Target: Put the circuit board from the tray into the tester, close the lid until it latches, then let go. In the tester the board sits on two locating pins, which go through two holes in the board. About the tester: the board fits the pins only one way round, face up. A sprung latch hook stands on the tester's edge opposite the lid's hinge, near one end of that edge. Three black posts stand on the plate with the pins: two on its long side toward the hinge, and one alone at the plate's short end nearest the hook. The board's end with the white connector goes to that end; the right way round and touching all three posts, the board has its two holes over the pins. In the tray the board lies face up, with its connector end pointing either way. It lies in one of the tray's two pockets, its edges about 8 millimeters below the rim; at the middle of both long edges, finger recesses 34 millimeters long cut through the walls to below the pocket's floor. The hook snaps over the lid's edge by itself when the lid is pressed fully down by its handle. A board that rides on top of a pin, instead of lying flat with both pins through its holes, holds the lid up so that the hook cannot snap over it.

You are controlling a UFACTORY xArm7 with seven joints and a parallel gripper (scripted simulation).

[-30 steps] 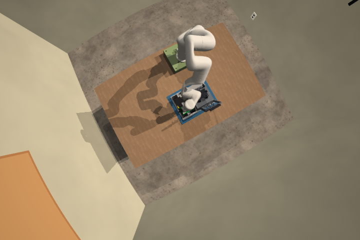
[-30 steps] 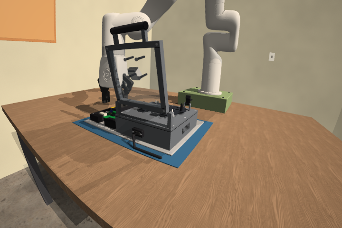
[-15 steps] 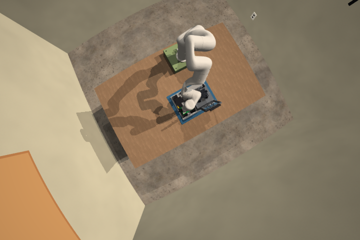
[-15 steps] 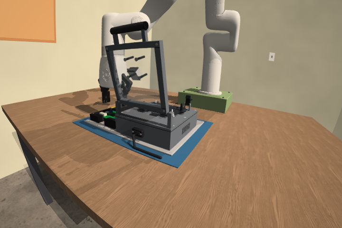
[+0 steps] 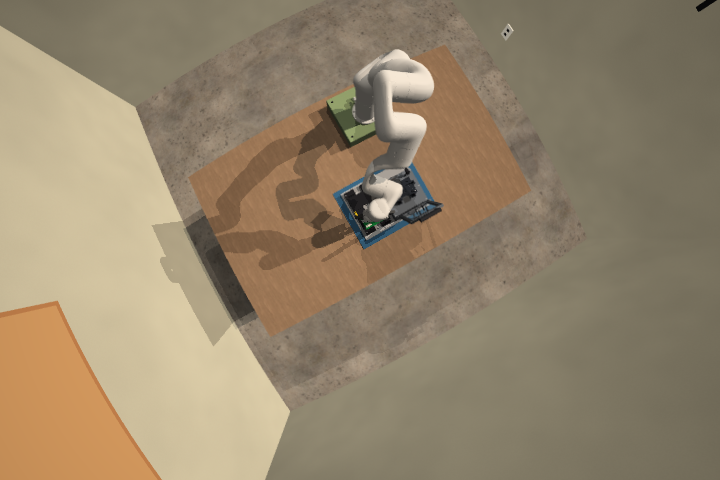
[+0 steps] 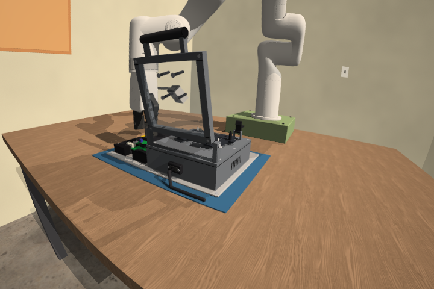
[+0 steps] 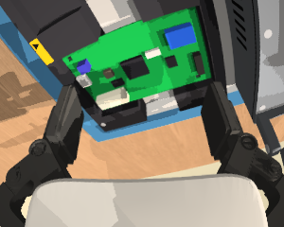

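The green circuit board is 5 cm below my hand. Also, from my hand: latch hook: 24 cm to the left, 8 cm behind, 2 cm above; tester lid: 16 cm to the left, 12 cm above, 10 cm ahead.
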